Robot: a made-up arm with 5 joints.
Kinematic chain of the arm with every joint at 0, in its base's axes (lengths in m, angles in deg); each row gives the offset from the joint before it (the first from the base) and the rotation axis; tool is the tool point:
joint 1: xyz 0 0 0.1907 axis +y
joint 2: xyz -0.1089 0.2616 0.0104 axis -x
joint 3: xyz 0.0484 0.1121 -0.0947 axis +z
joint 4: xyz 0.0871 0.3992 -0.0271 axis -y
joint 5: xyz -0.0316 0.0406 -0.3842 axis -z
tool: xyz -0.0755 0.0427 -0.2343
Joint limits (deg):
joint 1: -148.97..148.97
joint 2: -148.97..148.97
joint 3: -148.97..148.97
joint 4: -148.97..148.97
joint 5: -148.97..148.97
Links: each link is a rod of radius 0.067 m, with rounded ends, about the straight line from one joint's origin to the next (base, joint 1, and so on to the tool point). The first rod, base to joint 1, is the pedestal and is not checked.
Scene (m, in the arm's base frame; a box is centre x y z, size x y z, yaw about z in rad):
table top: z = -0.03
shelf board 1: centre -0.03 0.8 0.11 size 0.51 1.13 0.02 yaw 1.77
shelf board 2: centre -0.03 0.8 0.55 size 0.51 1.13 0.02 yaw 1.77
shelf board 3: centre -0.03 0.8 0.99 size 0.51 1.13 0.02 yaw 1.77
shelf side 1: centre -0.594 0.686 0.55 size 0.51 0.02 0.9 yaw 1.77
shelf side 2: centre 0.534 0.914 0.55 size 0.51 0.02 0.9 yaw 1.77
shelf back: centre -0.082 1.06 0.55 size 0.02 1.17 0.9 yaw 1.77
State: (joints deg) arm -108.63 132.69 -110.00 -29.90 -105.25
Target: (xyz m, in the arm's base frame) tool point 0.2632 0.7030 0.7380
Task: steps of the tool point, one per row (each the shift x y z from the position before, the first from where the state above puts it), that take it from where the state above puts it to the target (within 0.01 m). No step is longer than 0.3 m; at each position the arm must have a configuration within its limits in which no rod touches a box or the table.
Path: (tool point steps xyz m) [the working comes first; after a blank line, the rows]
Joints at the target: -135.04 36.08 -79.29 -74.62 -88.09
Straight joint move there: clear.

1: 0.2172 -0.0447 0.0775
2: 0.2085 0.0482 0.0955
3: 0.1700 0.1345 0.0975
4: 0.1096 0.2031 0.0787
5: 0.0385 0.2445 0.0386
6: -0.0304 0.2536 -0.0185
7: -0.0861 0.2301 -0.0846

